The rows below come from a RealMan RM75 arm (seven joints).
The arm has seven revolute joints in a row. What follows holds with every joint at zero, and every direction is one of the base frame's.
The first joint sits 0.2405 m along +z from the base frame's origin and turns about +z.
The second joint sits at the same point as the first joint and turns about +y.
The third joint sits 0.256 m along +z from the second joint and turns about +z.
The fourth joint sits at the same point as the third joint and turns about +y.
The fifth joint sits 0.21 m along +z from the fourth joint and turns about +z.
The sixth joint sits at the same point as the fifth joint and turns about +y.
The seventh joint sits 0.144 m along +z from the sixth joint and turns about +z.
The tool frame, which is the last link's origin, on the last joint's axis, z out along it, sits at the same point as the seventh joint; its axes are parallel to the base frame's.
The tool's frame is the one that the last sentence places.
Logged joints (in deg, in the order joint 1, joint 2, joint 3, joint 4, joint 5, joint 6, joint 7), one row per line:
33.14, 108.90, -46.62, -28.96, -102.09, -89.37, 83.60
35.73, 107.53, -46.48, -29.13, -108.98, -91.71, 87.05
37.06, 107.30, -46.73, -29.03, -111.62, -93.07, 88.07
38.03, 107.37, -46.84, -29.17, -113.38, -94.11, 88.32
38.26, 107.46, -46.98, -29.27, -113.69, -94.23, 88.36
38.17, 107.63, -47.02, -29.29, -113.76, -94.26, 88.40
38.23, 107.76, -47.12, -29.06, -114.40, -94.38, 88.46
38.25, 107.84, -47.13, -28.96, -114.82, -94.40, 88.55
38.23, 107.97, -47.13, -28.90, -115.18, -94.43, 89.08
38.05, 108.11, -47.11, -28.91, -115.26, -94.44, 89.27
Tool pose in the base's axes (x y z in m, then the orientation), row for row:
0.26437, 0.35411, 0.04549, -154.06, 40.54, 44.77
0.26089, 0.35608, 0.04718, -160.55, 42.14, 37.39
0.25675, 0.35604, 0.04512, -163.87, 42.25, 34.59
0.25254, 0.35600, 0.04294, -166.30, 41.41, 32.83
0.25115, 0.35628, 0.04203, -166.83, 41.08, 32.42
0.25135, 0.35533, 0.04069, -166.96, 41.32, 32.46
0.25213, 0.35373, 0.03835, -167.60, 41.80, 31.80
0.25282, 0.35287, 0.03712, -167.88, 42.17, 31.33
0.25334, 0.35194, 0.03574, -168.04, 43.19, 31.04
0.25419, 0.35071, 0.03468, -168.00, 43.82, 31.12
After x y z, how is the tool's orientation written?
As a rotation vector, in degrees.
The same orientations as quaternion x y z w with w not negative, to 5 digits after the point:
-0.92354, 0.24302, 0.26838, 0.12641
-0.94011, 0.24675, 0.21894, 0.08588
-0.94681, 0.24411, 0.19985, 0.06342
-0.95194, 0.23704, 0.18793, 0.04803
-0.95319, 0.23471, 0.18523, 0.04497
-0.95298, 0.23585, 0.18528, 0.04333
-0.95355, 0.23782, 0.18092, 0.03807
-0.95375, 0.23957, 0.17799, 0.03570
-0.95288, 0.24491, 0.17601, 0.03266
-0.95197, 0.24831, 0.17634, 0.03152

